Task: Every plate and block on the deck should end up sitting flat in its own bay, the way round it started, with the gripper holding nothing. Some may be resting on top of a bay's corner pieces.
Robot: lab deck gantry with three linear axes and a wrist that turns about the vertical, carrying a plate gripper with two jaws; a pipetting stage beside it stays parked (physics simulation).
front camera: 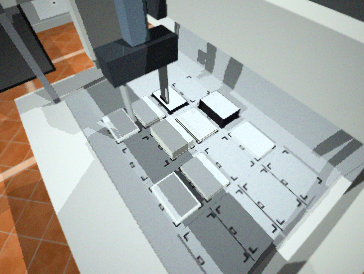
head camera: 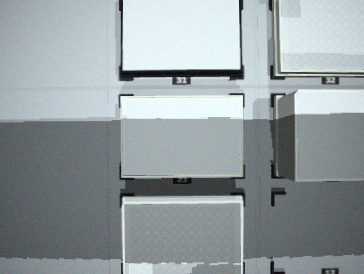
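Pixels of known places: gripper, between the fingertips: [front camera: 149,108]; robot's base, origin of its link: [front camera: 102,120] [head camera: 124,273].
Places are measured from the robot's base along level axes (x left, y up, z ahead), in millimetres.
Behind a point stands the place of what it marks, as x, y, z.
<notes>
My gripper [front camera: 148,108] {105, 155, 194} is open, its two jaws wide apart above bay 21's plate; the jaws do not show in the head view. That pale plate [front camera: 147,116] {136, 14, 98} [head camera: 182,145] {141, 14, 64} looks level between its corner pieces. A clear-welled plate [front camera: 120,125] {39, 14, 75} [head camera: 182,230] {54, 14, 64} is in bay 11, a black-sided plate [front camera: 175,103] {255, 14, 106} [head camera: 181,35] {253, 14, 64} in bay 31. A tall pale block [front camera: 167,134] {137, 42, 225} [head camera: 330,145] {141, 42, 198} stands in bay 22, beside a plate [front camera: 199,124] {261, 14, 240} [head camera: 325,37] {252, 14, 214} in bay 32. Small height differences at the corners cannot be told.
A tall black block [front camera: 219,104] {362, 42, 229} stands behind bay 32, with a white plate [front camera: 253,140] {359, 14, 401} to its right. Two more plates, one [front camera: 205,176] {148, 14, 401} and another [front camera: 175,197] {40, 14, 398}, lie nearer the front. Shadow bands cross the deck. A pale wall runs along the back.
</notes>
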